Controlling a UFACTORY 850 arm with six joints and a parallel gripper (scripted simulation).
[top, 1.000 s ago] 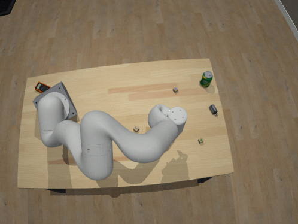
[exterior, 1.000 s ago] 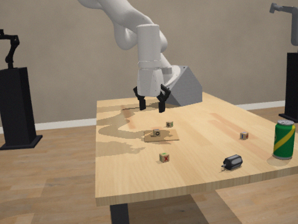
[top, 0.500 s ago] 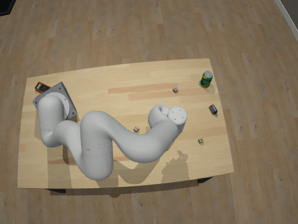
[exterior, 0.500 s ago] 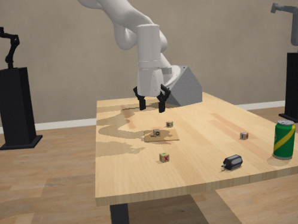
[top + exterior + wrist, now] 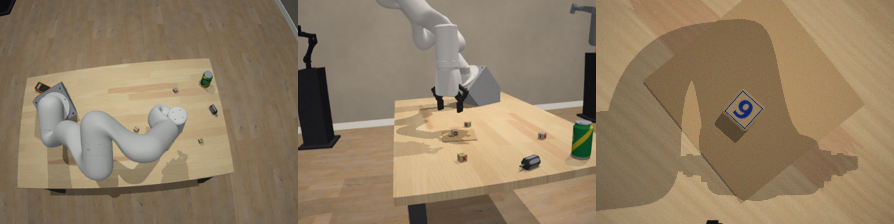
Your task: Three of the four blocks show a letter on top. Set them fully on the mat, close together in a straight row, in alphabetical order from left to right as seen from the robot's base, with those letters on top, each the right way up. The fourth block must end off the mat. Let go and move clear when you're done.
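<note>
Right now my hand is 70 mm past the tan mat, 40 mm to the right of it and 140 mm above it. Round my hand: green can: 270 mm ahead, 410 mm to the left, 80 mm below; orange meter: 870 mm behind, 420 mm to the left, 120 mm below.
</note>
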